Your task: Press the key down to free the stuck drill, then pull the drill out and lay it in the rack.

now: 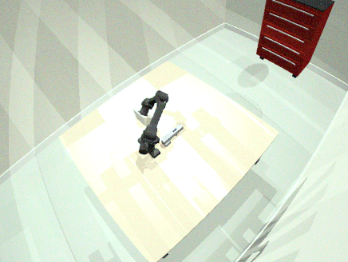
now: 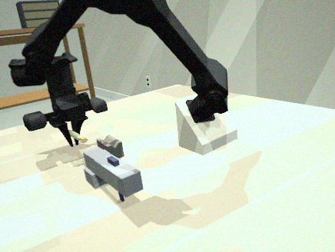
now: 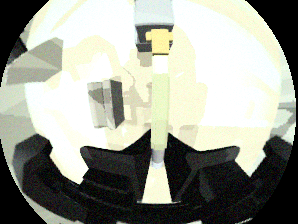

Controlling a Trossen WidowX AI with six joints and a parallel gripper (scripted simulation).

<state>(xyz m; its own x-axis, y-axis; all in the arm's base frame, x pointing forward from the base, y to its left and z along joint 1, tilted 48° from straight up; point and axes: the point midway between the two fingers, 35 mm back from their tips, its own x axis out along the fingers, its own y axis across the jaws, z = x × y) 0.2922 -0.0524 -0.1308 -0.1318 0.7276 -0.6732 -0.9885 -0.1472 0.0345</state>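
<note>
Now: the drill 4 cm to the left of my gripper tip and 4 cm above it. From my gripper tip the other things lie so: blue key: 2 cm behind, 23 cm to the left, 1 cm above; then grey block: 2 cm behind, 20 cm to the left; then grey rack: 8 cm behind, 3 cm to the left, 2 cm below.
</note>
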